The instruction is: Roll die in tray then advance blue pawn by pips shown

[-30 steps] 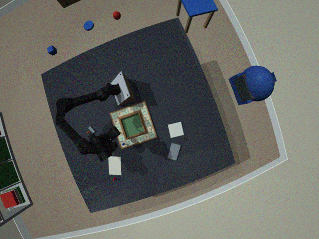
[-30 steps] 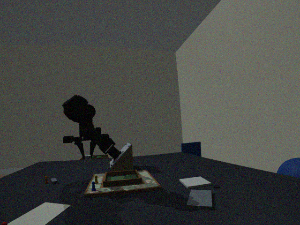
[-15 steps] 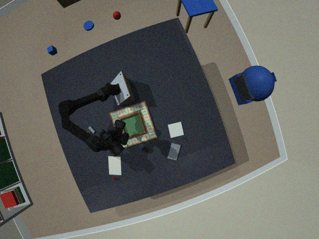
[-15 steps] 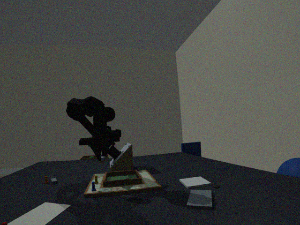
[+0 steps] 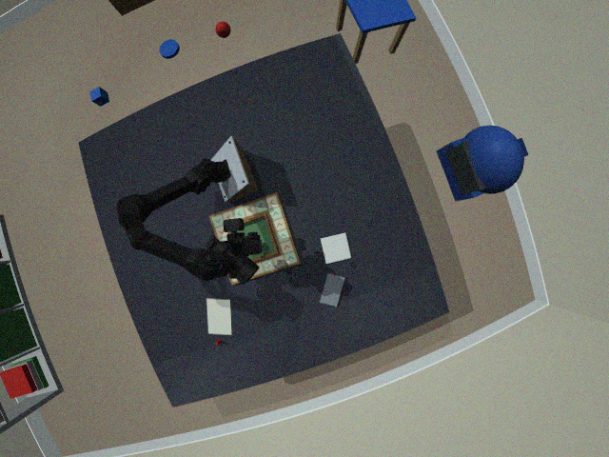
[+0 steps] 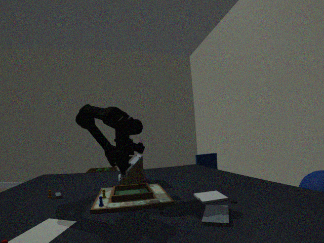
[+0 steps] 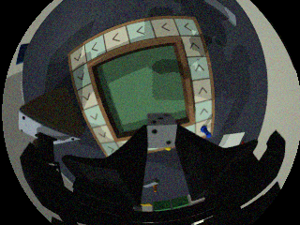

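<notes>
My gripper tip is now 100 mm short of the blue pawn, 80 mm to the left of it and 70 mm above it. Also, from my gripper tip: green tray: 90 mm below, 30 mm to the left, 10 mm behind; then white die: right at my gripper tip; then yellow pawn: 90 mm to the right, 70 mm below, 10 mm ahead.
</notes>
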